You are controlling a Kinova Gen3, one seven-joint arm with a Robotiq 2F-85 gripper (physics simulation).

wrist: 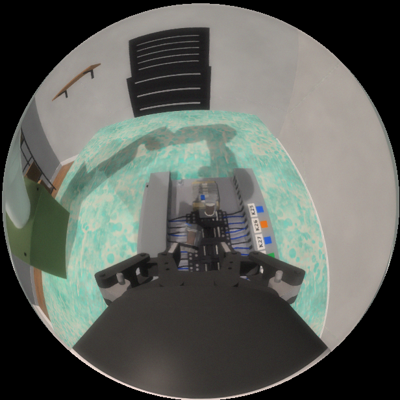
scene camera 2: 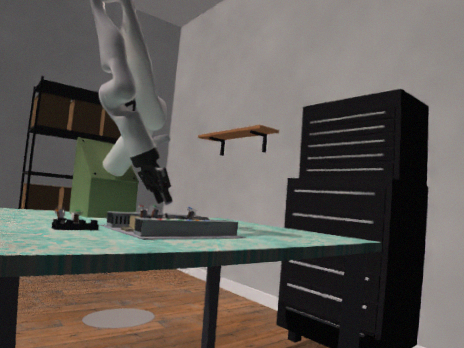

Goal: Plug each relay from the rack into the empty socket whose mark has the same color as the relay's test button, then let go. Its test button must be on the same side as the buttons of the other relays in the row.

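Pixels of known places: gripper, fingertip midpoint: (scene camera 2: 165,202); arm's base, link origin: (scene camera 2: 113,167).
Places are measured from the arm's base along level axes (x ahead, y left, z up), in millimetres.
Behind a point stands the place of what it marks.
My gripper (scene camera 2: 164,201) @[x 390, y 144, z -108 mm] (wrist: 199,250) is partly open and empty, above the socket row on the panel (scene camera 2: 189,228) @[x 507, y 192, z -165 mm] (wrist: 159,210). In the wrist view, a clear relay (wrist: 206,196) with a blue test button stands in the row's far end, near the K25 blue mark (wrist: 259,209). A second relay (wrist: 190,236) sits skewed to the left of the row's line, just beyond the left fingertip; its button is too unclear to tell. The orange K26 mark (wrist: 264,224), blue K27 mark (wrist: 268,240) and part of a green mark (wrist: 271,255) show. The black rack (scene camera 2: 75,225) @[x 476, y -84, z -177 mm] holds two relays (scene camera 2: 60,214) @[x 460, y -123, z -155 mm] (scene camera 2: 76,217) @[x 471, y -84, z -159 mm].
Grey wire ducts (wrist: 156,200) (wrist: 250,192) flank the socket row. A green box (scene camera 2: 112,197) @[x 43, y 5, z -114 mm] (wrist: 42,230) stands behind the table at the left in the scene view. A black tool cabinet (scene camera 2: 345,200) (wrist: 170,75) stands beyond the table (scene camera 2: 280,242) @[x 539, y 438, z -189 mm] (wrist: 295,200).
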